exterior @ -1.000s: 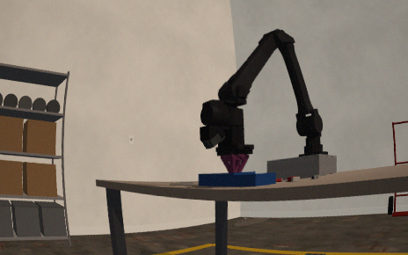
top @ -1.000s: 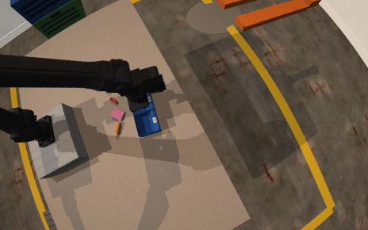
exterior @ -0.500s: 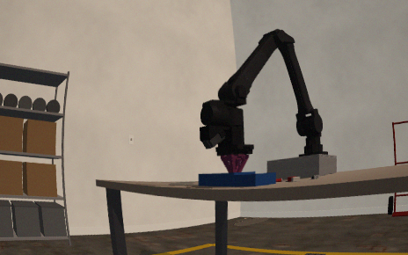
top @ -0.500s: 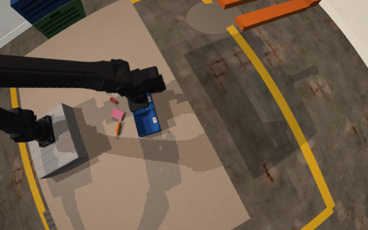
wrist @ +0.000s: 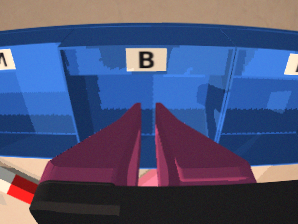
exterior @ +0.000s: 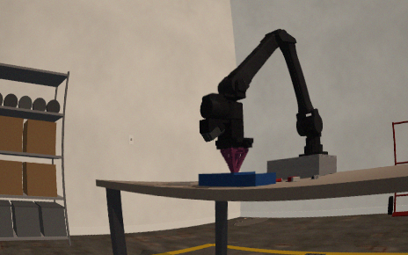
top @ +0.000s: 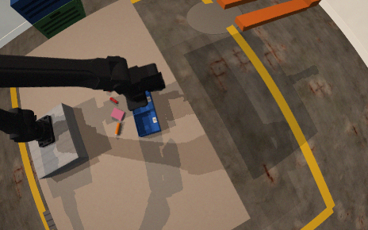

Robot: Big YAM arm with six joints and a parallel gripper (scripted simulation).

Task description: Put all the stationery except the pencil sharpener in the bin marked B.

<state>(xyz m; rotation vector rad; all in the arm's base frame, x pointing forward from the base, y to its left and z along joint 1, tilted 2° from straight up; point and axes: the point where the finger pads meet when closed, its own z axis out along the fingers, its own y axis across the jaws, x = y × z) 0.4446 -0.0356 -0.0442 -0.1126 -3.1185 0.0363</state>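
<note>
Right now the joined blue bins is 2 cm below my hand. Round my hand: pink eraser block 12 cm behind, 4 cm below; then orange stick 13 cm behind, 6 cm to the right, 4 cm below; then small red piece 12 cm behind, 7 cm to the left, 4 cm below.
</note>
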